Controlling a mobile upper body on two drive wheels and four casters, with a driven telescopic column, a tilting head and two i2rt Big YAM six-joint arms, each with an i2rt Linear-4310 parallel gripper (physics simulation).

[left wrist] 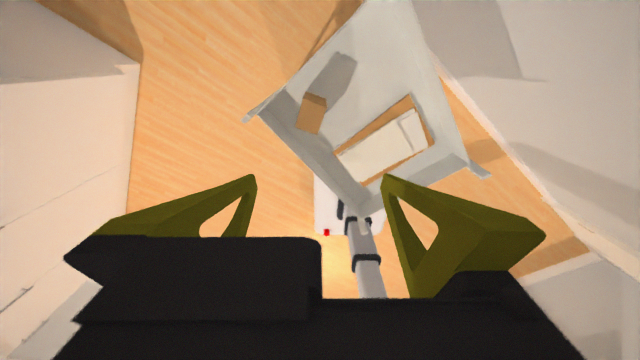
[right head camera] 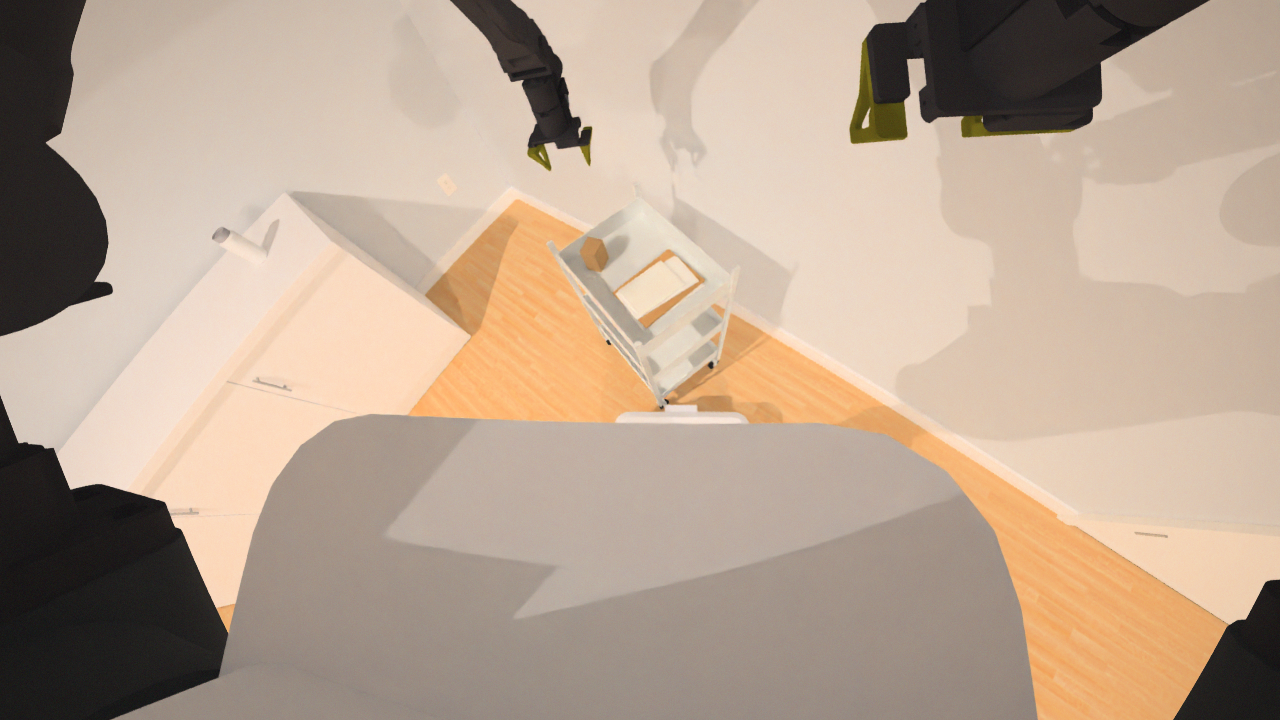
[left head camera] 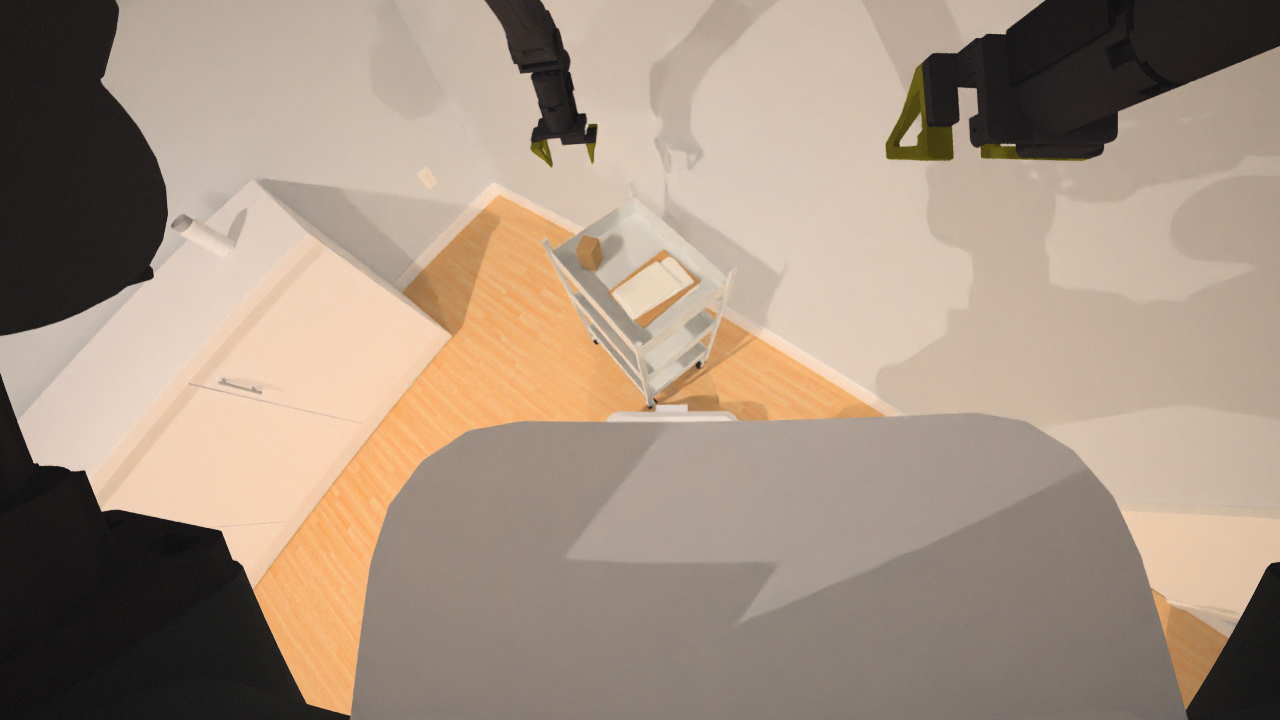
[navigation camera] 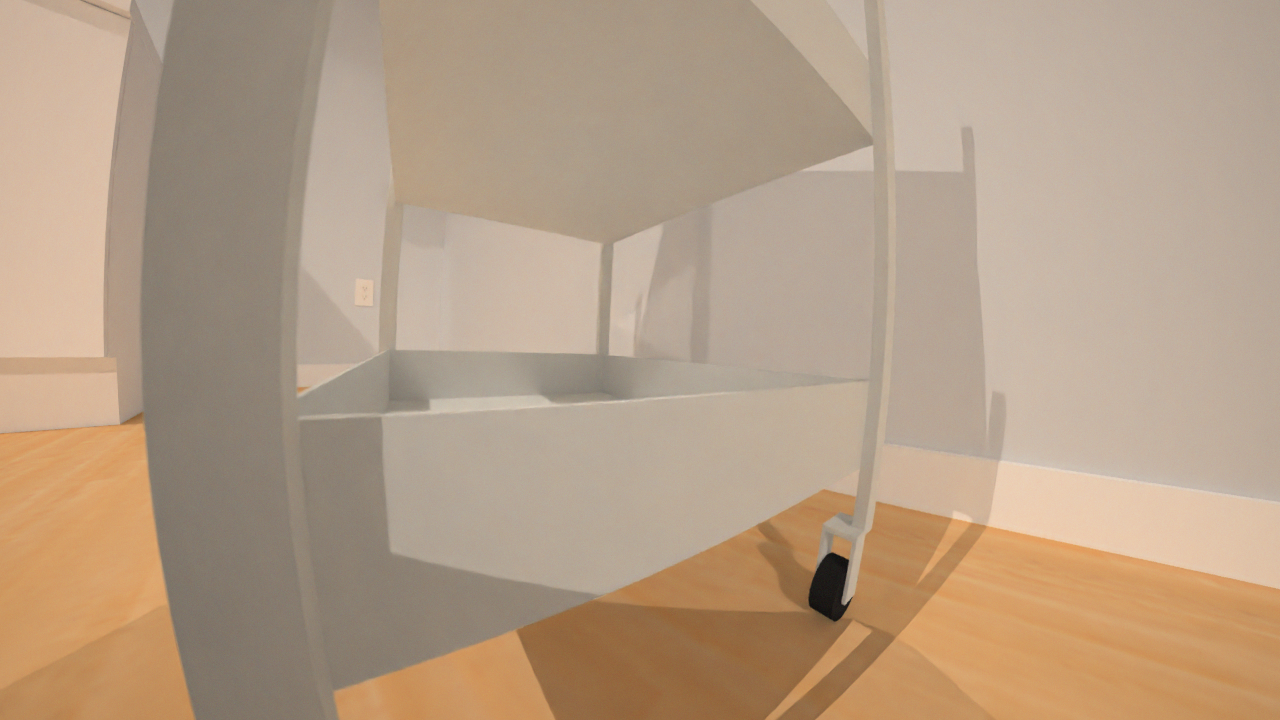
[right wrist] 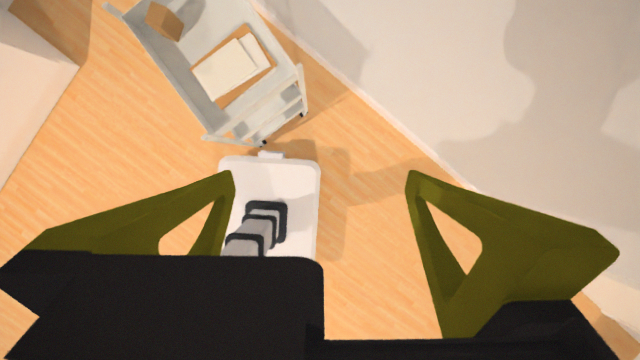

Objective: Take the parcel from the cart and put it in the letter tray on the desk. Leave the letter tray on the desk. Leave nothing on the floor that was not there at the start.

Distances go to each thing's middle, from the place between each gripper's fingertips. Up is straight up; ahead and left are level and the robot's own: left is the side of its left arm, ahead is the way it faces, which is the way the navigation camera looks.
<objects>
The brown parcel (left head camera: 589, 252) lies 380 mm ahead of my right hand, 470 mm to the left of it and 630 mm below it.
Right now my left hand is 31 cm above the brown parcel, 3 cm past it and 2 cm to the right of it.
</objects>
